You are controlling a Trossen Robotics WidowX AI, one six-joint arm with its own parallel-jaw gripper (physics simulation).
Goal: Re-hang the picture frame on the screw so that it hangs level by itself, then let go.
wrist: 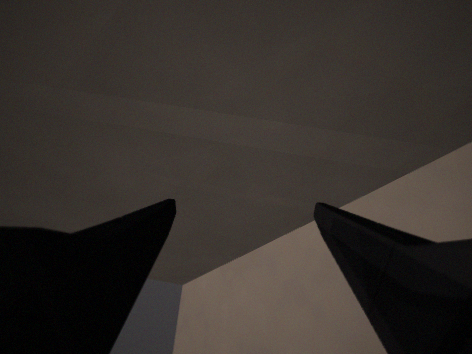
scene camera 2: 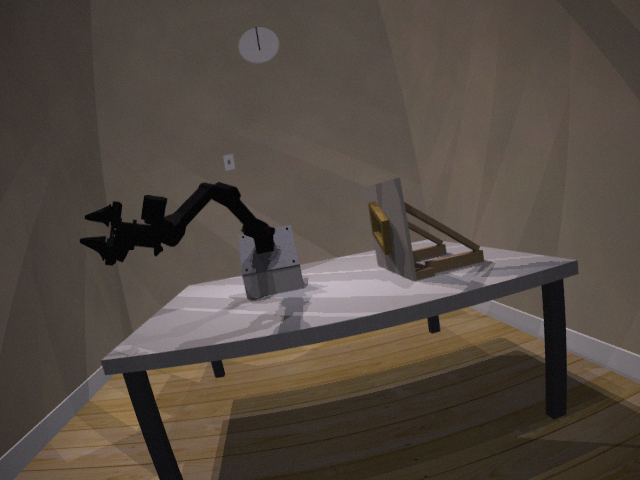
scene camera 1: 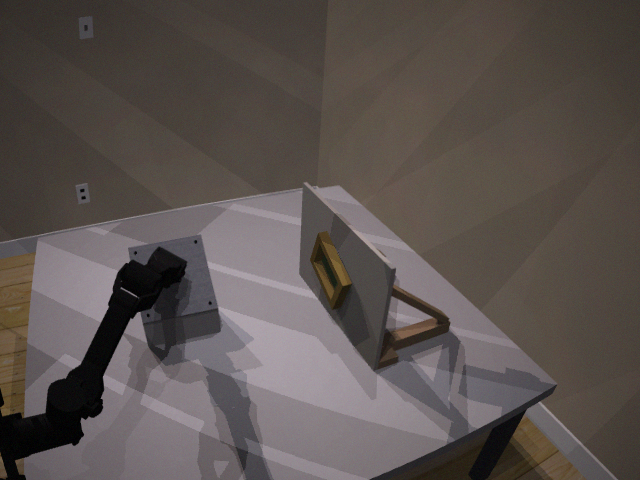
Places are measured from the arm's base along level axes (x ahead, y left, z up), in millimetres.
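Pixels of known places: gripper, fingertip midpoint: (wrist: 245, 207) (scene camera 2: 82, 228); arm's base, link origin: (scene camera 2: 264, 246) (scene camera 1: 167, 272).
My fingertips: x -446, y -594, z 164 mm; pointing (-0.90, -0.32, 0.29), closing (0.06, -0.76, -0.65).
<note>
For each thing: its middle in the pictures, then the offset to it from my fingertips. "pt": a spot on its surface instead. Level surfaces: height alone.
- gold picture frame, body centre: (scene camera 1: 330, 270) (scene camera 2: 380, 227) dx +849, dy +457, dz -167 mm
- upright grey board, surface spot: (scene camera 1: 369, 291) pt dx +865, dy +293, dz -125 mm
- table, surface height: dz -329 mm
The gold picture frame (scene camera 1: 338, 267) (scene camera 2: 385, 240) is on the front face of the upright grey board (scene camera 1: 369, 291) (scene camera 2: 399, 227). It is tilted against the board's edges, its end nearer to scene camera 1 lower. The screw does not show. My gripper (scene camera 2: 83, 228) (wrist: 245, 207) is open and empty, in the air at the far left of the scene camera 2 view. It points away from the board and is far from the frame. In the wrist view, wall surfaces show behind and between the two dark fingers; the frame does not show there.
Wooden braces (scene camera 1: 416, 334) (scene camera 2: 454, 261) support the board from behind on the table (scene camera 1: 289, 408) (scene camera 2: 341, 304). The arm rises from a grey metal base block (scene camera 1: 199, 279) (scene camera 2: 284, 258) on the same table. Room walls stand behind the table, with a round clock (scene camera 2: 258, 54) high up.
</note>
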